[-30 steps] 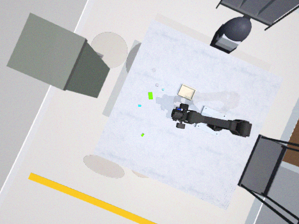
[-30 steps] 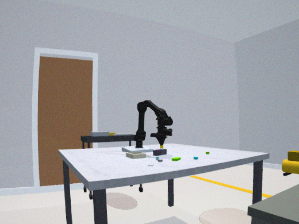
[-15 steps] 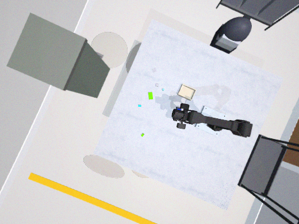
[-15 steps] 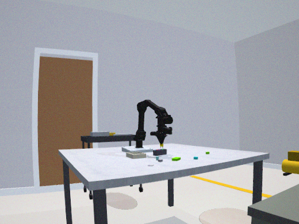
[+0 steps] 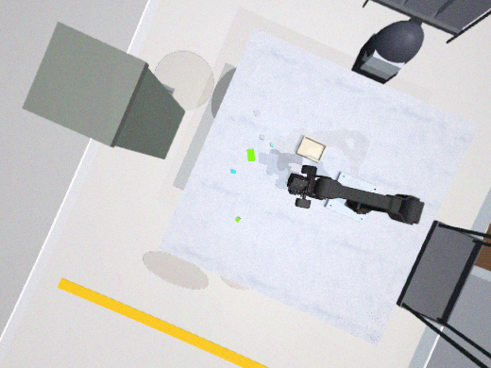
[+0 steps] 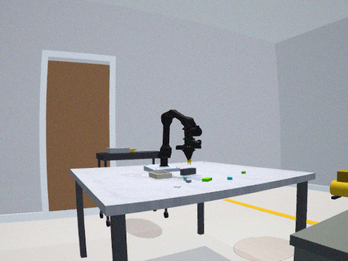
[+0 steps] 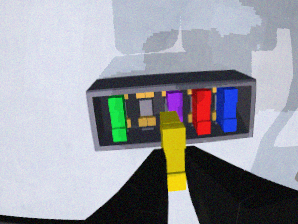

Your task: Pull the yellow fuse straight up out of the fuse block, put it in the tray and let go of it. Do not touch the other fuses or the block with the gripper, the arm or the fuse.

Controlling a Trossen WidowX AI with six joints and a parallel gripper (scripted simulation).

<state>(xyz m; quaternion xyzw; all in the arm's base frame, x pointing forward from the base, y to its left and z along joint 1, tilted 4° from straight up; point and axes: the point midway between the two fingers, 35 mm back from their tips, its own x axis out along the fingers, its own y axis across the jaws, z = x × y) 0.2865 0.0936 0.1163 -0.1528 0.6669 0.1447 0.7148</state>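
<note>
The beige tray is 21 cm to the right of my gripper tip, 9 cm below it and 4 cm ahead of it. The rest, counted from my gripper tip: red fuse 7 cm below, 2 cm to the right, 1 cm ahead; purple fuse 7 cm below, 1 cm to the right; yellow fuse 1 cm below.
</note>
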